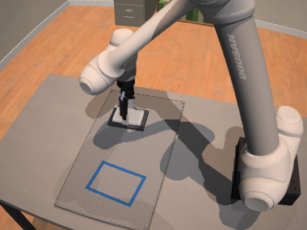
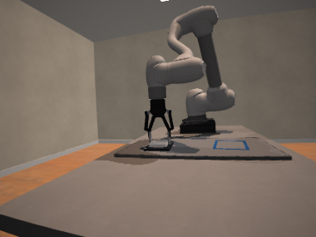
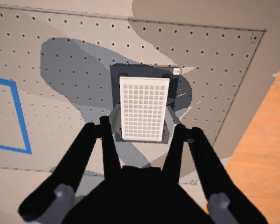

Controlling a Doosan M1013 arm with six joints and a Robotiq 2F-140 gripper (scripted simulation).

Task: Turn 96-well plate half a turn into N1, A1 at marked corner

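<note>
The plate nest N1 is 30 mm below my hand. The rest, counted from my hand: corner mark: 80 mm ahead, 50 mm to the right, 30 mm below; then white 96-well plate: 20 mm below.
</note>
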